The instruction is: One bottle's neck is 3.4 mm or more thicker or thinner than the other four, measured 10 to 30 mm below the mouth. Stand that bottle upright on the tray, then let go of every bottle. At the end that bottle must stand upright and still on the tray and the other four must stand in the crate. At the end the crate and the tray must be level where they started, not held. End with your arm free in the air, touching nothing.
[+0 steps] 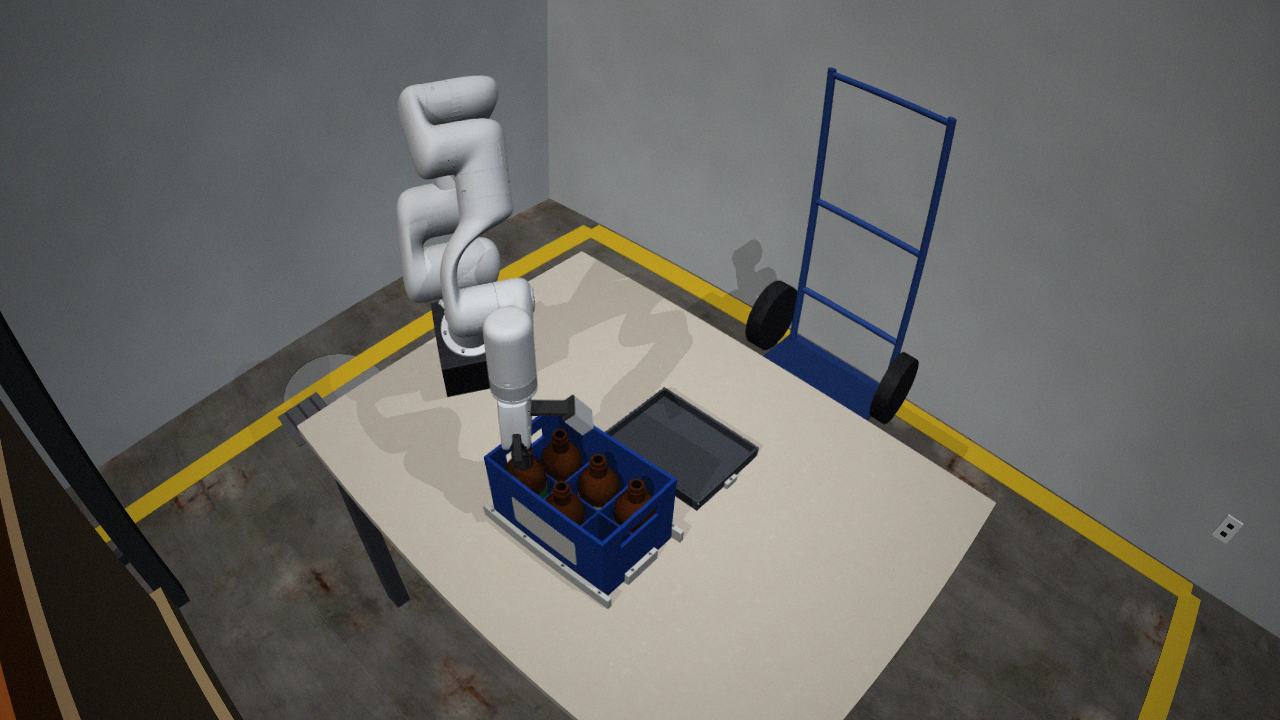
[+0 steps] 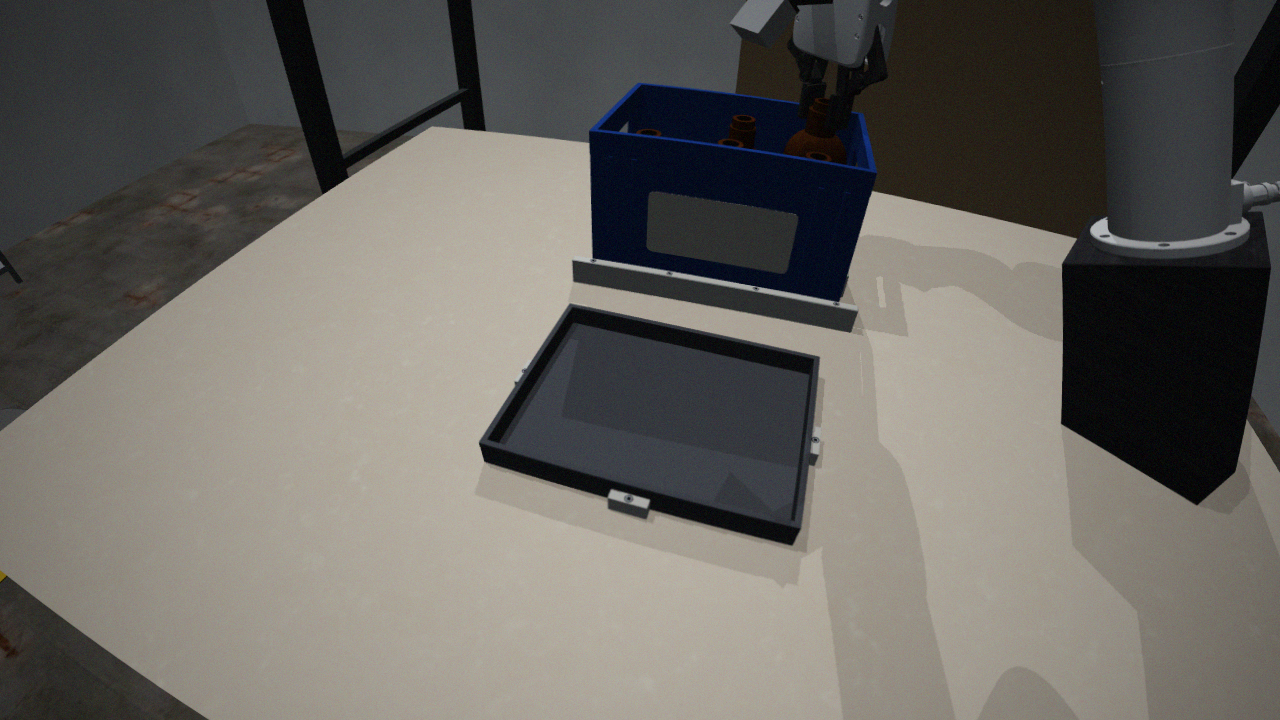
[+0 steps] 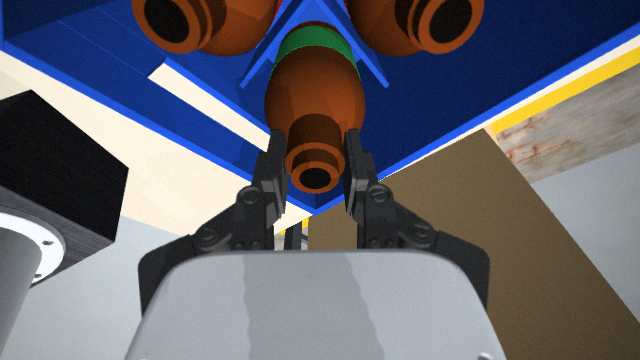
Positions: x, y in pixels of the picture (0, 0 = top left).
Labels:
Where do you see a glass bottle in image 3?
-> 314, 94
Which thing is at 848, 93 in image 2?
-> My gripper.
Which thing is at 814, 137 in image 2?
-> A glass bottle.

